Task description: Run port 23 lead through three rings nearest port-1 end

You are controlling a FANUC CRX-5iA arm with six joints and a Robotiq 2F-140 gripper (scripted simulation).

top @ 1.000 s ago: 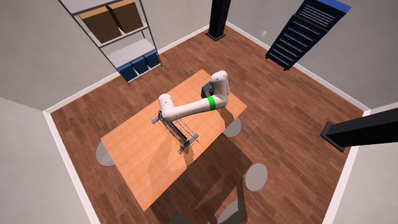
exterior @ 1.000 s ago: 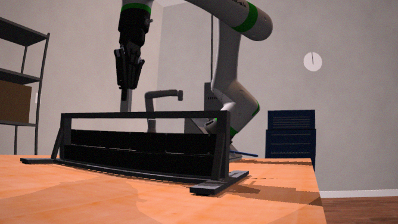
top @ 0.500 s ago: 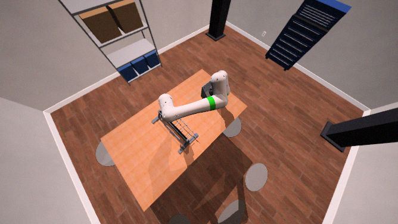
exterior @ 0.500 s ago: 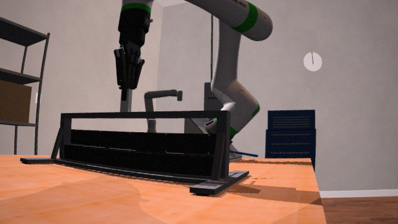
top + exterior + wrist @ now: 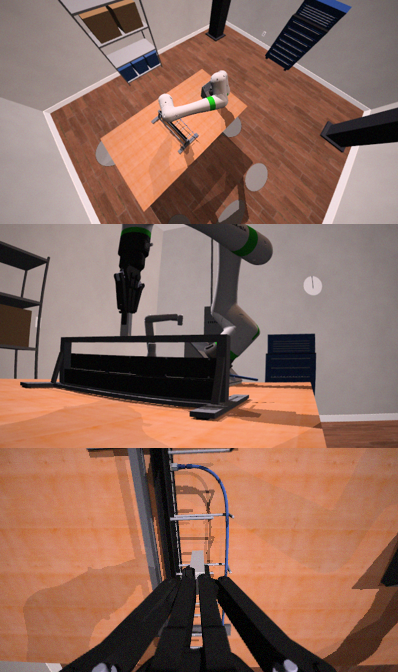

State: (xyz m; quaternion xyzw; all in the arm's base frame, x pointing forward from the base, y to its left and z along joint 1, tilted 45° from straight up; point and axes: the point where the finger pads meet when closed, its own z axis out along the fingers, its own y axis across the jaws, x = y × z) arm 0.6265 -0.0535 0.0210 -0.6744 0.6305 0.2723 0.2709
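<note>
The patch panel lies 11 cm below my hand, 6 cm ahead of it and 5 cm to the left of it.
</note>
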